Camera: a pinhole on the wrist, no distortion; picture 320 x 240 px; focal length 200.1 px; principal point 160.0 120.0 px. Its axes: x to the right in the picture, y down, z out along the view. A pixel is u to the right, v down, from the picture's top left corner.
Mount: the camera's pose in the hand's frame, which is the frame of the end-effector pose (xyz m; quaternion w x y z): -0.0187 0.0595 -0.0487 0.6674 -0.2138 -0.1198 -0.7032
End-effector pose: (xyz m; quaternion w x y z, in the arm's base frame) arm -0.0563 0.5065 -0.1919 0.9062 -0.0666 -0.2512 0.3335
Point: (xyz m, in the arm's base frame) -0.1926 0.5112 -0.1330
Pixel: 262.4 33.0
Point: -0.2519 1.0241 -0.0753
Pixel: 31.6 217.9
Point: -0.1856 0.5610 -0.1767
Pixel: 177.8 53.5
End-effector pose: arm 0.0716 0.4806 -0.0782 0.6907 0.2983 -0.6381 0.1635
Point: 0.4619 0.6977 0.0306
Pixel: behind the camera
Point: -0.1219 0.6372 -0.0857
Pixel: 28.7 42.2
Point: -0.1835 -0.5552 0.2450
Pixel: outside the picture
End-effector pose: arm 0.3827 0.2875 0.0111 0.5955 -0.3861 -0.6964 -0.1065
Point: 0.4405 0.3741 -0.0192
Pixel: 131.7 156.6
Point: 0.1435 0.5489 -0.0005
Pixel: 283.2 161.0
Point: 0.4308 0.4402 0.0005
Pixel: 129.1 193.9
